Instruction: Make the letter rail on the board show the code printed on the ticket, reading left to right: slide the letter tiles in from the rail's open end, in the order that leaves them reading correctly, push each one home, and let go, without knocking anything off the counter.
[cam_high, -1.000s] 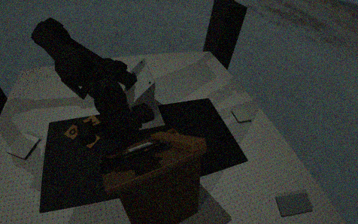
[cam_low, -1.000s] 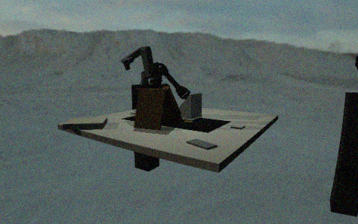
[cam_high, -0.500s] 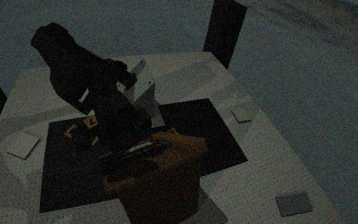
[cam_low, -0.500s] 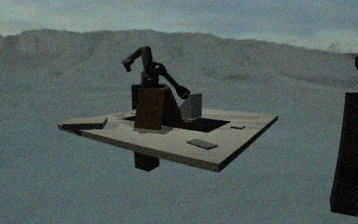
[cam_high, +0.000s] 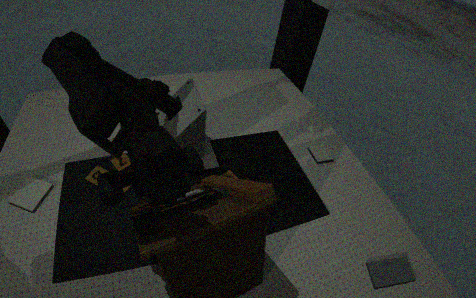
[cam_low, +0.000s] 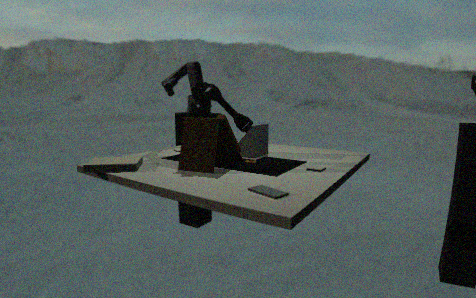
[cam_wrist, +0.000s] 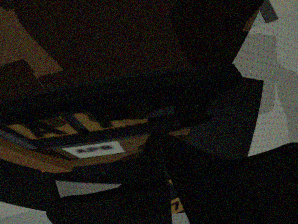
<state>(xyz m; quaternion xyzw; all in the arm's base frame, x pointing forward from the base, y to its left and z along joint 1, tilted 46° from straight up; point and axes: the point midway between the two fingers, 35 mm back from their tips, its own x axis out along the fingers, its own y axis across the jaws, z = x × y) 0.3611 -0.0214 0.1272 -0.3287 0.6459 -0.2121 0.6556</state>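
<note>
My gripper tip is 250 mm past the orange tile, 170 mm to the left of it and 170 mm above it. From my gripper tip the other things lie so: black mat 160 mm behind, 100 mm to the left, 170 mm below; grey card 320 mm ahead, 540 mm to the left, 170 mm below; pale card 230 mm behind, 380 mm to the right, 170 mm below.
</note>
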